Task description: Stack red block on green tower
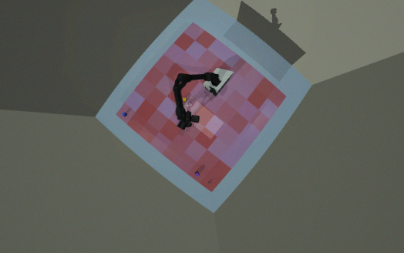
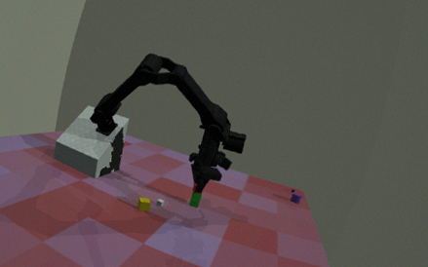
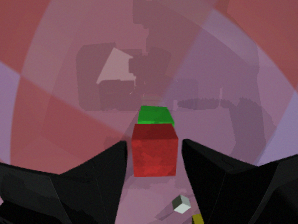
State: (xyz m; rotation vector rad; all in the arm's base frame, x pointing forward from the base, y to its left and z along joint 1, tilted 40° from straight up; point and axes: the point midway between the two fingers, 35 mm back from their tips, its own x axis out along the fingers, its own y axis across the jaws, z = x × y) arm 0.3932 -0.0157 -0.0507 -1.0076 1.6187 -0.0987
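My gripper tip is now right at the red block. From my gripper tip the other things lie so: purple cube (420 mm to the left, 370 mm ahead, 40 mm below); yellow cube (160 mm to the right, 100 mm behind, 40 mm below); small white cube (100 mm to the right, 80 mm behind, 50 mm below).
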